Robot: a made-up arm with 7 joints. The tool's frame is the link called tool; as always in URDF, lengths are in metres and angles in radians. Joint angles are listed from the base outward. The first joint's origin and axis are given. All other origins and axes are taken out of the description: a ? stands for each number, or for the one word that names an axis. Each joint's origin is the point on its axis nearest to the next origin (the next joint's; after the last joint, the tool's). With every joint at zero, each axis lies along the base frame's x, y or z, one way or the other. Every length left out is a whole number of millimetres.
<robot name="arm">
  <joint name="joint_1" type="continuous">
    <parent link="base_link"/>
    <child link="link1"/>
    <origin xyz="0.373 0 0.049"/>
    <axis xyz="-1 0 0"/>
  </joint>
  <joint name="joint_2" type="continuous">
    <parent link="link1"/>
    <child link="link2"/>
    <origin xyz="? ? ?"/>
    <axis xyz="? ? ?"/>
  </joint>
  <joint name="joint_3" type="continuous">
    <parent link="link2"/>
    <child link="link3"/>
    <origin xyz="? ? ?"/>
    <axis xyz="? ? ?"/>
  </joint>
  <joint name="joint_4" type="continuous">
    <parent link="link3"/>
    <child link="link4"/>
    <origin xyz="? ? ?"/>
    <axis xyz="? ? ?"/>
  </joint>
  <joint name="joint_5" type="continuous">
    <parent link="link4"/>
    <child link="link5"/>
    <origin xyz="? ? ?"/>
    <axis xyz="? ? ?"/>
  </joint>
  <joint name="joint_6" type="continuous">
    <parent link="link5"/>
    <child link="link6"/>
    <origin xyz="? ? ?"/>
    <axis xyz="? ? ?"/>
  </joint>
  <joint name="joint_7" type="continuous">
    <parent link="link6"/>
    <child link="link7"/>
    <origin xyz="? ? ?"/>
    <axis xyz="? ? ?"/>
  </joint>
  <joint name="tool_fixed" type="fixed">
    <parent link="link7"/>
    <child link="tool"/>
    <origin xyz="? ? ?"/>
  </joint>
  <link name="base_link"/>
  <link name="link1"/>
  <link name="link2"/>
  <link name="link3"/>
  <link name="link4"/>
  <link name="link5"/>
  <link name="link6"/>
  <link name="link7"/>
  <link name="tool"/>
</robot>
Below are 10 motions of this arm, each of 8 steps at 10 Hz.
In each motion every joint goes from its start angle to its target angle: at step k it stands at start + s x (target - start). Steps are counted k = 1, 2, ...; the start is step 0. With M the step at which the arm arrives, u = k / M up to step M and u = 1 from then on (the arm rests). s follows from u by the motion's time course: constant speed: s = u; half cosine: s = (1 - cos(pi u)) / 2; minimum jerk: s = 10 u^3 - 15 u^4 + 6 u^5.
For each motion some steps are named. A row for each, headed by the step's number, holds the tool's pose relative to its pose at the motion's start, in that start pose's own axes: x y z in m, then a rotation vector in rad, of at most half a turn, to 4 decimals.
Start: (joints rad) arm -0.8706 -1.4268 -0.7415 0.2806 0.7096 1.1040 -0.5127
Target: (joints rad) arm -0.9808 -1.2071 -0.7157 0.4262 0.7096 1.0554 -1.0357
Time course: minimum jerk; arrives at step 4
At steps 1, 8:
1: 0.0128 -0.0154 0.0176 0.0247 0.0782 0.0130
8: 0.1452 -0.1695 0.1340 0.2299 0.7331 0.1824

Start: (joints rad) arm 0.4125 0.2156 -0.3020 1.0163 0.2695 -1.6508 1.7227
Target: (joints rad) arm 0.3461 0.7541 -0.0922 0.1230 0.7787 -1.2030 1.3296
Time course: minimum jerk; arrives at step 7
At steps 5, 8:
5: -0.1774 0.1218 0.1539 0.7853 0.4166 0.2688
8: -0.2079 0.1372 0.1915 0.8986 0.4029 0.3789

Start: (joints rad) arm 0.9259 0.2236 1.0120 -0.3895 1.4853 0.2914 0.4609
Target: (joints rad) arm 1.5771 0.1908 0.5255 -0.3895 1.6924 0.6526 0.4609
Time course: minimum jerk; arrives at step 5
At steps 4, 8:
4: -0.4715 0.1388 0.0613 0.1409 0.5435 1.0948
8: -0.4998 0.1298 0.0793 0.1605 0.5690 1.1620

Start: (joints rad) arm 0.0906 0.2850 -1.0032 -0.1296 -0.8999 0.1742 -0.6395
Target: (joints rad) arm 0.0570 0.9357 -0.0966 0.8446 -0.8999 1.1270 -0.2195
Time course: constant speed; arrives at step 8
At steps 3, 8:
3: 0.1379 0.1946 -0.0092 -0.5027 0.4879 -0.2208
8: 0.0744 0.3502 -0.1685 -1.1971 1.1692 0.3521

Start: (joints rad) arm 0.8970 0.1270 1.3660 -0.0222 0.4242 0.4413 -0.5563
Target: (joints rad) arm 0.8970 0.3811 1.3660 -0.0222 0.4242 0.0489 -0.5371
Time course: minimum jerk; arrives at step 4
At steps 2, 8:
2: -0.0066 -0.0470 -0.0175 0.1556 -0.1075 0.0224
8: -0.0135 -0.0946 -0.0478 0.3002 -0.2266 0.0593

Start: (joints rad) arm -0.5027 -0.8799 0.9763 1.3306 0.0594 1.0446 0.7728
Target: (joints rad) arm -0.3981 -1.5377 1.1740 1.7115 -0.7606 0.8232 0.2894
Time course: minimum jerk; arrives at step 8
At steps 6, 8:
6: -0.1040 0.0321 -0.2001 -0.0688 1.3197 0.4589
8: -0.1323 0.0364 -0.2215 -0.1363 1.4509 0.5194

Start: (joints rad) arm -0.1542 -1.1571 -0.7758 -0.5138 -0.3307 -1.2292 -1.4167
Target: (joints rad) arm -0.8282 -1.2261 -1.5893 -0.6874 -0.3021 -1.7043 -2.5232
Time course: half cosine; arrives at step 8
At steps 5, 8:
5: 0.0645 -0.0767 0.0036 -0.4724 0.5868 -0.1574
8: 0.0953 -0.0850 0.0166 -0.5715 0.8647 -0.3802

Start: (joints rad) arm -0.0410 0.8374 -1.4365 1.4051 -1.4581 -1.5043 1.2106
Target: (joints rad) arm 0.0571 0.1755 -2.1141 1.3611 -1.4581 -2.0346 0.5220
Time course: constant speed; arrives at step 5
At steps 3, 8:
3: -0.1098 -0.1681 0.0843 0.4796 -0.0577 -0.5533
8: -0.2716 -0.2405 0.0676 0.8965 -0.1695 -0.7673

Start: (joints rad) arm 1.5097 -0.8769 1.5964 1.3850 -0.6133 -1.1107 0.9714
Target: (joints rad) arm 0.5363 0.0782 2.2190 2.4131 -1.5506 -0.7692 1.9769
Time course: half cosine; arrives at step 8
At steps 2, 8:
2: -0.0022 0.0367 -0.0210 -0.0072 -0.1110 0.1484
8: -0.2050 0.1857 0.0500 0.9032 -1.1494 0.9935

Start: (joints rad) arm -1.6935 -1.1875 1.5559 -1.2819 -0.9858 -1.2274 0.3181
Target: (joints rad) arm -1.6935 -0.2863 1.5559 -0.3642 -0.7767 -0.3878 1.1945
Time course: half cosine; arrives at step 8
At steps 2, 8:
2: -0.0106 0.0202 -0.0222 -0.1125 -0.1007 0.0581
8: -0.1055 0.0282 -0.2570 -0.5362 -0.6686 0.7026

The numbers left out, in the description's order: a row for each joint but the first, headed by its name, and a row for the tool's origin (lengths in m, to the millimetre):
joint_2: xyz 0 0.051 -0.079, axis 0 0 -1
joint_3: xyz -0.152 -0.08 0, axis 1 0 0
joint_4: xyz 0 0.169 -0.16, axis 0 1 0
joint_5: xyz -0.181 0 0.006, axis 0 0 1
joint_6: xyz 0.218 0.043 0, axis -1 0 0
joint_7: xyz 0 0.115 0.32, axis 0 -1 0
tool: xyz -0.066 0 0.026

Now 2 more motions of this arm.
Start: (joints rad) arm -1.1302 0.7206 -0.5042 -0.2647 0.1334 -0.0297 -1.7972
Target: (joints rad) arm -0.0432 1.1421 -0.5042 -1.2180 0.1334 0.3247 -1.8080
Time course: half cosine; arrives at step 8
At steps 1, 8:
1: 0.0187 0.0162 -0.0056 0.0290 -0.0472 -0.0522
8: 0.7046 -0.0019 0.2996 0.6791 -1.3106 -1.4421

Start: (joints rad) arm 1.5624 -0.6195 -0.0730 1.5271 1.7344 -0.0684 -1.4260
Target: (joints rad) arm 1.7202 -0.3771 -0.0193 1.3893 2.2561 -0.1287 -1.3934
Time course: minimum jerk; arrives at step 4
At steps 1, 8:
1: -0.0049 0.0111 -0.0119 -0.0462 -0.0230 0.0053
8: -0.0174 0.0943 -0.1177 -0.4315 -0.1782 -0.0120

